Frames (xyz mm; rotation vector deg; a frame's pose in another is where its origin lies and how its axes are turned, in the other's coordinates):
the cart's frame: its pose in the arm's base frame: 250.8 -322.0 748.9 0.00 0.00 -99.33
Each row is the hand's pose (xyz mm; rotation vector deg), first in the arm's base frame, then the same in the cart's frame.
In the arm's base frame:
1: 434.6 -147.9 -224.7 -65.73 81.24 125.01
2: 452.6 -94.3 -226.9 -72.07 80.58 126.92
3: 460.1 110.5 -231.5 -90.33 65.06 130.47
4: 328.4 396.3 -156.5 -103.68 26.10 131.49
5: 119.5 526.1 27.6 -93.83 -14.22 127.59
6: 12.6 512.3 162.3 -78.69 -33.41 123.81
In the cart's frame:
1: -201.6 153.1 -973.6 88.54 -2.10 -84.37
2: -257.4 162.2 -975.8 89.16 2.29 -79.98
3: -460.7 136.4 -980.4 85.93 21.27 -74.87
4: -721.4 -39.9 -905.4 69.94 49.95 -77.98
5: -815.6 -267.1 -721.3 43.06 69.67 -90.65
6: -784.6 -370.3 -586.6 23.27 74.59 -100.88

